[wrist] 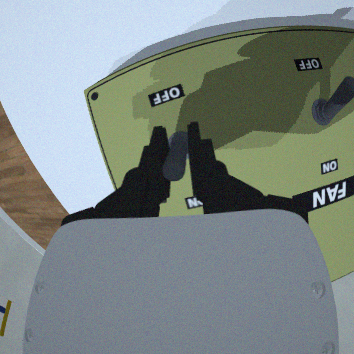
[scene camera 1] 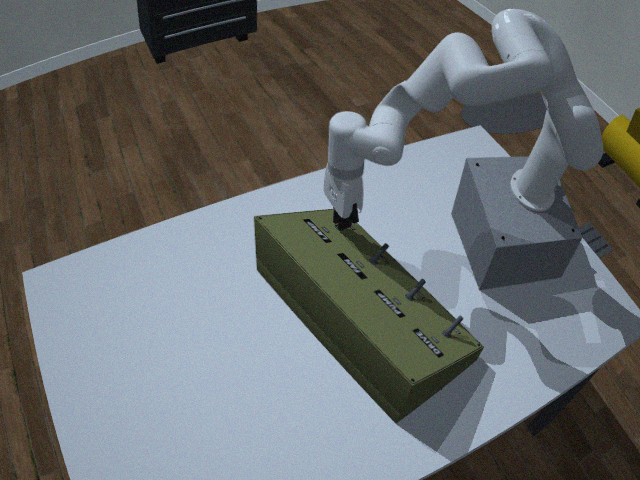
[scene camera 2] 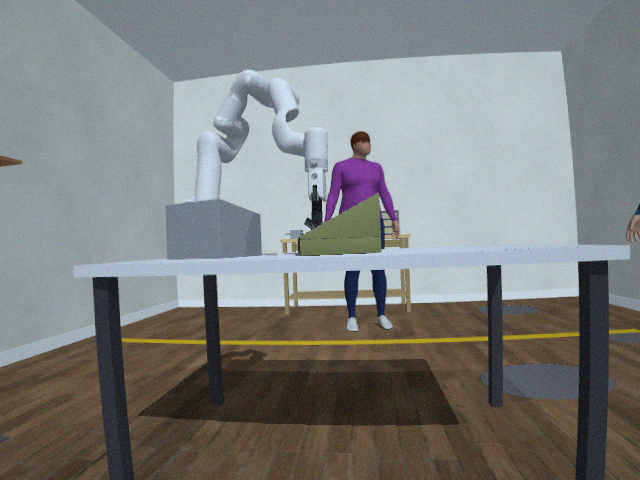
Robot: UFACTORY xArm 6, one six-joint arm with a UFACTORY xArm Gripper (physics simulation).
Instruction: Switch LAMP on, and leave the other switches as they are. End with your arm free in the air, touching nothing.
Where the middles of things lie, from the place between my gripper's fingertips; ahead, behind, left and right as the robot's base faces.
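Olive sloped switch box (scene camera 1: 396,346): 18 cm to the left of my hand, 6 cm ahead of it and 2 cm below it. The lamp lever (wrist: 173,168) is 2 cm above my hand.
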